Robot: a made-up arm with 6 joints.
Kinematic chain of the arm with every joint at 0, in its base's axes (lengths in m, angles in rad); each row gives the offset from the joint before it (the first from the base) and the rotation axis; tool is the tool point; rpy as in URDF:
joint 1: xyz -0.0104 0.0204 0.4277 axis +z
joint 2: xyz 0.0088 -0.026 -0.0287 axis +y
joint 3: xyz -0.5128 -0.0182 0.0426 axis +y
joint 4: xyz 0.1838 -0.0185 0.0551 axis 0.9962 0 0.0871
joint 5: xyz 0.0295 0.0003 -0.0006 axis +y
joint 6: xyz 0.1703 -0.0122 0.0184 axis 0.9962 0 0.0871
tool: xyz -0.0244 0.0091 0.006 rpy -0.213 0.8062 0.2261
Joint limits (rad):
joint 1: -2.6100..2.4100
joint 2: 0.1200..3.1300
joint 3: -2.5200..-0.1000
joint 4: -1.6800..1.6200
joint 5: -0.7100..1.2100
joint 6: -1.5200..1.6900
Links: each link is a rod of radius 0.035 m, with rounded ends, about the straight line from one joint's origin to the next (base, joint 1, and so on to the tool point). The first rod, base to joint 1, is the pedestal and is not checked.
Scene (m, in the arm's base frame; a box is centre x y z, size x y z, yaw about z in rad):
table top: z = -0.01
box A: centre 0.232 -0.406 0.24 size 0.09 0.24 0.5 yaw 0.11
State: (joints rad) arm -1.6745 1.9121 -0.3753 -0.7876 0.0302 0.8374
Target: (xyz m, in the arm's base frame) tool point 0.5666 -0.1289 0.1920
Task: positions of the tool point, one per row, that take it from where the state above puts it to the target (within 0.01 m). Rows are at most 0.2 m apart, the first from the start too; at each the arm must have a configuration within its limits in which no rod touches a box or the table.
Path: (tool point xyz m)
1: -0.0046 -0.3642 0.5416
2: 0.1275 -0.3950 0.5845
3: 0.2672 -0.3715 0.6380
4: 0.3915 -0.2945 0.6990
5: 0.4799 -0.1744 0.7643
6: 0.5515 -0.1811 0.6312
7: 0.5917 -0.1734 0.4857
8: 0.5970 -0.1547 0.3363
9: 0.5666 -0.1289 0.1920

